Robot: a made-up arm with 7 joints.
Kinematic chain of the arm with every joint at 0, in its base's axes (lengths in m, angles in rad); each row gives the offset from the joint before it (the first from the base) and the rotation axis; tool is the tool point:
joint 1: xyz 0 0 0.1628 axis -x
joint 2: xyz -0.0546 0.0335 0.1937 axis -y
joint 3: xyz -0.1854 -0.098 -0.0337 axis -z
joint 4: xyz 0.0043 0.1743 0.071 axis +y
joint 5: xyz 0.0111 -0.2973 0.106 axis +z
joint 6: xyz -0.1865 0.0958 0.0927 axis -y
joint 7: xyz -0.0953 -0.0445 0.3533 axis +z
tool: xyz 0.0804 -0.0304 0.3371
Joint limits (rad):
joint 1: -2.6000..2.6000
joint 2: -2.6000..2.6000
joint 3: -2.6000..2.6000
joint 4: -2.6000..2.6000
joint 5: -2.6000..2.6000
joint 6: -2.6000..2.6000
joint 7: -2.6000..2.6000
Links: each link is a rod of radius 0.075 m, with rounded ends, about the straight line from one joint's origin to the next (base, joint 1, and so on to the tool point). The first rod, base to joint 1, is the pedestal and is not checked.
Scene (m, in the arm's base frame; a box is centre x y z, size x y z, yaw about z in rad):
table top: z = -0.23
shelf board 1: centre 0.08 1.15 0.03 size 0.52 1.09 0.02 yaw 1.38
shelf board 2: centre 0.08 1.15 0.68 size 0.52 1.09 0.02 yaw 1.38
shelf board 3: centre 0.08 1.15 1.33 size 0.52 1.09 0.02 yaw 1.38
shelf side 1: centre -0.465 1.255 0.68 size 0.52 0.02 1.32 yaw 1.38
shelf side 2: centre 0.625 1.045 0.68 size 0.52 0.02 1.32 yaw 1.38
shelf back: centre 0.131 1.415 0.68 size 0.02 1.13 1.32 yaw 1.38
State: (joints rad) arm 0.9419 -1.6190 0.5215 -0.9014 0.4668 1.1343 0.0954
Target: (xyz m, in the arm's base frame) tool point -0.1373 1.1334 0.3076
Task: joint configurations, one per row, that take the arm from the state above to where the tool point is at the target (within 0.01 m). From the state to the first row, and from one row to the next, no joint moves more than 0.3 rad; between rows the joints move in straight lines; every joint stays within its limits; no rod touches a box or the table.
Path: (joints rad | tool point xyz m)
1: 0.8119 -1.7727 0.5353 -0.9224 0.3026 1.3671 0.1015 | -0.2647 0.9332 1.0257
2: 0.6818 -1.9264 0.5491 -0.9435 0.1384 1.6000 0.1076 | -0.2891 0.8069 1.0231
3: 0.5518 -2.0801 0.5629 -0.9645 -0.0257 1.8328 0.1137 | -0.3124 0.6670 0.9951
4: 0.3998 -1.9990 0.7552 -0.8332 -0.2683 1.7670 0.1387 | -0.3208 0.7412 0.8055
5: 0.2478 -1.9180 0.9474 -0.7018 -0.5109 1.7011 0.1636 | -0.2988 0.7523 0.5660
6: 0.0959 -1.8369 1.1397 -0.5705 -0.7535 1.6353 0.1885 | -0.2231 0.6891 0.3076
7: 0.3545 -1.8178 1.0603 -0.6381 -0.5358 1.5015 0.1738 | -0.1977 0.8502 0.3425
8: 0.6131 -1.7987 0.9810 -0.7057 -0.3180 1.3677 0.1592 | -0.1703 1.0005 0.3438
9: 0.8718 -1.7796 0.9016 -0.7733 -0.1003 1.2339 0.1445 | -0.1373 1.1334 0.3076

